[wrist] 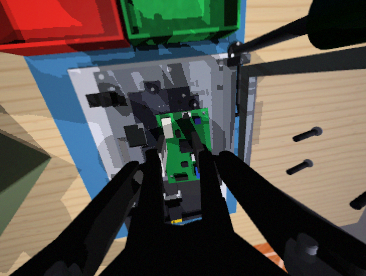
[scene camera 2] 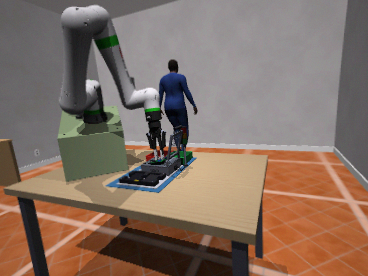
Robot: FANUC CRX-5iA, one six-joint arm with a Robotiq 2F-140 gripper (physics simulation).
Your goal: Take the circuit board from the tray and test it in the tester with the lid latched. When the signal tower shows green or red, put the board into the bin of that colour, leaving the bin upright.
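Pixels of known places: gripper, between the fingertips: (wrist: 179, 142) (scene camera 2: 159, 159); arm's base, origin of its link: (scene camera 2: 95, 118).
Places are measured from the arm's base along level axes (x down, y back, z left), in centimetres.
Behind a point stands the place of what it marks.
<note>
The green circuit board (scene camera 2: 157, 161) @[y -46.2, x 26.0, z -11.6 cm] (wrist: 175, 156) @[y -44.4, x 26.7, z -8.2 cm] is between the fingers of my gripper (scene camera 2: 157, 156) @[y -45.5, x 26.7, z -6.1 cm] (wrist: 179, 142) @[y -45.5, x 26.7, z -6.1 cm], which is shut on it. In the wrist view the board overlaps the near part of the grey tester (scene camera 2: 170, 168) @[y -54.0, x 30.1, z -11.9 cm] (wrist: 85, 82) @[y -34.2, x 33.5, z 5.0 cm]; contact with the nest is hidden. The tester's lid (scene camera 2: 173, 146) @[y -56.1, x 17.6, z -9.5 cm] (wrist: 244, 112) @[y -54.1, x 23.7, z -3.4 cm] stands open on the right. The black tray (scene camera 2: 142, 178) @[y -41.8, x 31.7, z -23.6 cm] (wrist: 189, 200) @[y -44.1, x 32.3, z -23.3 cm] lies on the near side of the tester. The red bin (scene camera 2: 149, 156) @[y -31.3, x 29.6, z 9.7 cm] (wrist: 52, 22) @[y -33.9, x 33.5, z 12.7 cm] and green bin (scene camera 2: 186, 155) @[y -54.9, x 32.5, z 21.7 cm] (wrist: 175, 10) @[y -50.3, x 33.5, z 10.8 cm] stand upright beyond it. The signal tower (scene camera 2: 185, 134) @[y -60.6, x 13.1, z 2.2 cm] shows dimly; a lit colour is not clear.
A blue mat (scene camera 2: 115, 184) @[y -27.5, x 33.9, z -27.4 cm] (wrist: 57, 107) @[y -28.3, x 33.9, z 2.6 cm] lies under the tester and tray on the wooden table (scene camera 2: 215, 195) @[y -82.0, x 34.1, z -33.8 cm]. The green robot base (scene camera 2: 95, 157) @[y -8.0, x 22.4, z -15.7 cm] stands at the left. Dark pegs (wrist: 307, 134) @[y -55.4, x 16.9, z -4.2 cm] show to the right of the tester. A person in blue (scene camera 2: 174, 95) stands behind the table.
</note>
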